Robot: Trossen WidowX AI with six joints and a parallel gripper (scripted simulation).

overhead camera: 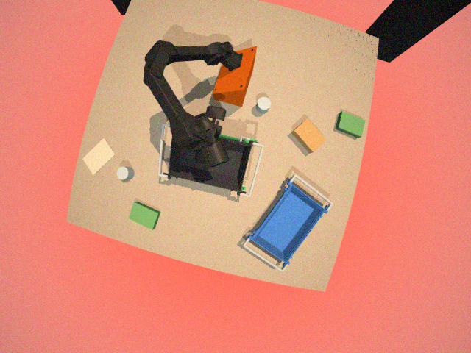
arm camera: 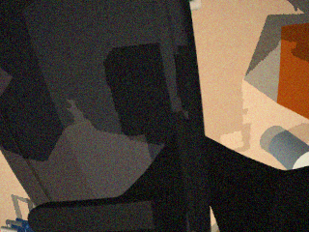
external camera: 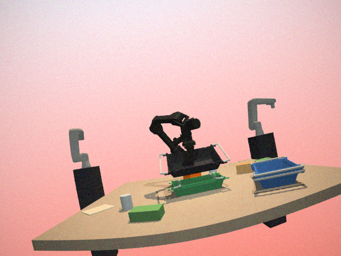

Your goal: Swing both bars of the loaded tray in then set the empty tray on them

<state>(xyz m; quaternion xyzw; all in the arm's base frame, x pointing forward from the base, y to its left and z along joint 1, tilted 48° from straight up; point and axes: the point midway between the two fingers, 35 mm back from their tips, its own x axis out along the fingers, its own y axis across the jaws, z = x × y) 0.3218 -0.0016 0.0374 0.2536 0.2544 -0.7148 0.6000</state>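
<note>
My gripper tip is now 8 cm short of the black tray. Round my gripper tip: cream card (14 cm ahead, 54 cm to the right, 18 cm below); then orange block (10 cm behind, 38 cm to the left, 15 cm below).
</note>
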